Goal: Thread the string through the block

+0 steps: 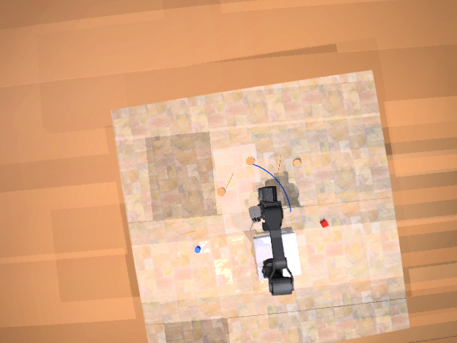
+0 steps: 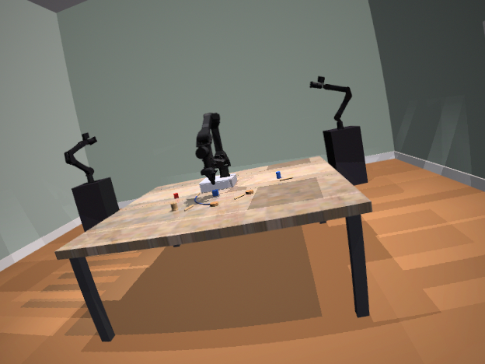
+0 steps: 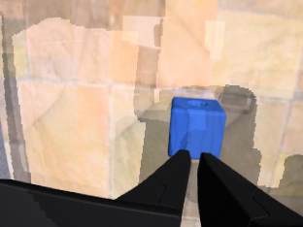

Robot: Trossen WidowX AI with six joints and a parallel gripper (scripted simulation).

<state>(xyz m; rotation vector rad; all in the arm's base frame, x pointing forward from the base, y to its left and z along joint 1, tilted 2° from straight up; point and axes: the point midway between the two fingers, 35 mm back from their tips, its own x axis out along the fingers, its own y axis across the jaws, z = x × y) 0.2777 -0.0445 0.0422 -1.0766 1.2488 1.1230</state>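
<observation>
Right now the blue cube is 4 cm below my gripper tip. Also, from my gripper tip: thin wooden stick: 9 cm behind, 12 cm to the right, 6 cm below; red cube: 16 cm behind, 26 cm to the right, 5 cm below; wooden block: 16 cm ahead, 20 cm to the right, 4 cm below.
</observation>
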